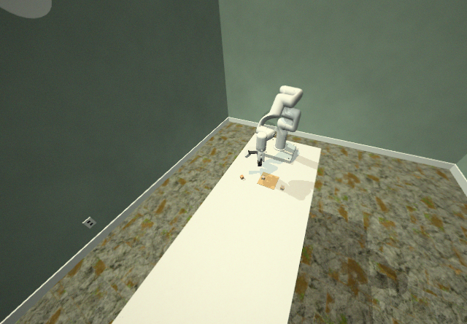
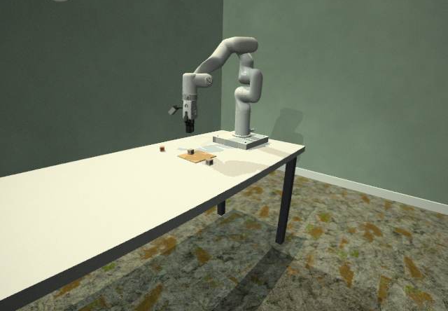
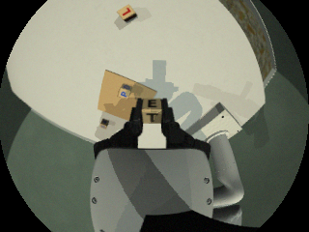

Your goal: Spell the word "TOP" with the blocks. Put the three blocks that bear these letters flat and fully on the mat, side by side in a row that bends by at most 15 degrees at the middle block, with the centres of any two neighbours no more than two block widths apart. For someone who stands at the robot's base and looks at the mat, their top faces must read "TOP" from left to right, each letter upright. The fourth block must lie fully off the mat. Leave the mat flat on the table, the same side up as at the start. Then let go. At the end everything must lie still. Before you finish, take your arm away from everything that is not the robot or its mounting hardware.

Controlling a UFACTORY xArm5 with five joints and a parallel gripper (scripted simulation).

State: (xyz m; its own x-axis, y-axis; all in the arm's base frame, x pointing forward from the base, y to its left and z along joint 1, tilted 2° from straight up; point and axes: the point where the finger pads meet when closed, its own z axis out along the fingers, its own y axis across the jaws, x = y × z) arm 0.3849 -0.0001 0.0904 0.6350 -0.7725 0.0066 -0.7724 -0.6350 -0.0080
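Right now the tan mat is 12 cm below my hand, 10 cm to the left of it and 2 cm ahead of it.
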